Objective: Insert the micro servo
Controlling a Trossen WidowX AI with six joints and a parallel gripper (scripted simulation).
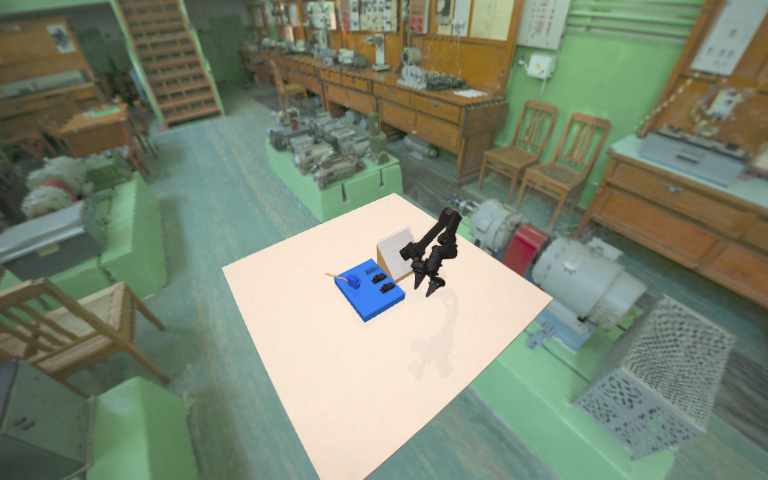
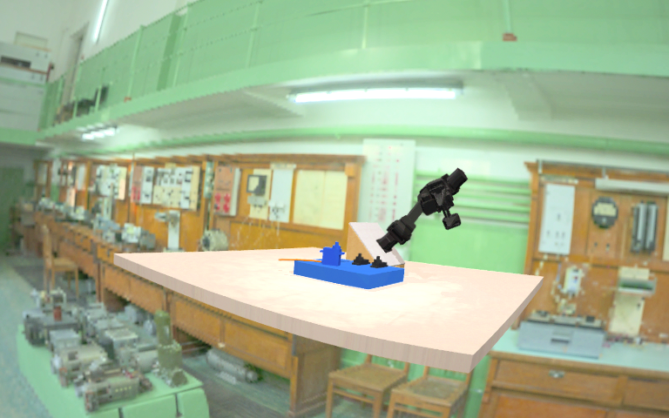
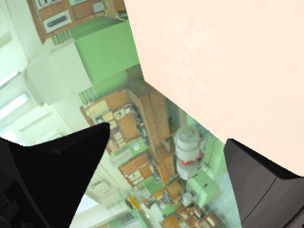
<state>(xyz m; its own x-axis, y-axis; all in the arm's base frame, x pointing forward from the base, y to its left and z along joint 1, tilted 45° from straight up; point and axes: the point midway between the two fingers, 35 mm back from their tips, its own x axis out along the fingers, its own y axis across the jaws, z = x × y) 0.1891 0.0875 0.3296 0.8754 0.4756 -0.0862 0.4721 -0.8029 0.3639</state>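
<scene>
The blue deck lies 32 cm to the right of my gripper tip, 22 cm below it and 7 cm ahead of it.
</scene>
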